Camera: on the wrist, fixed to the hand. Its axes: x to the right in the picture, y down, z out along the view.
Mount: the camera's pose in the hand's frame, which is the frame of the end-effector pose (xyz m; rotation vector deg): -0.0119 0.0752 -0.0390 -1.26 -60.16 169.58
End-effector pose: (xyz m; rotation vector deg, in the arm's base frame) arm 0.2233 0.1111 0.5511 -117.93 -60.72 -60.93
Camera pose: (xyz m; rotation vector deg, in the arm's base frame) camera 0.2678 0.0380 0.5508 -80.18 99.34 83.37
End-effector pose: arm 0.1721 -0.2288 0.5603 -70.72 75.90 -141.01
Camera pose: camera 0.1322 -0.2447 0.4863 16.44 44.08 21.12
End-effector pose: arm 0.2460 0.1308 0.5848 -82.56 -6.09 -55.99
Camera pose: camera 0.2656 0.0907 0.5118 -28.06 56.07 119.29
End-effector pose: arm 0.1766 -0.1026 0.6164 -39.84 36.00 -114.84
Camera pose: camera 0.1991 -0.1214 0.5360 -4.20 14.60 62.53
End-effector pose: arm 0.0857 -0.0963 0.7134 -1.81 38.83 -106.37
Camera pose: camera 0.1416 -0.0863 0.6494 0.45 -20.11 63.64
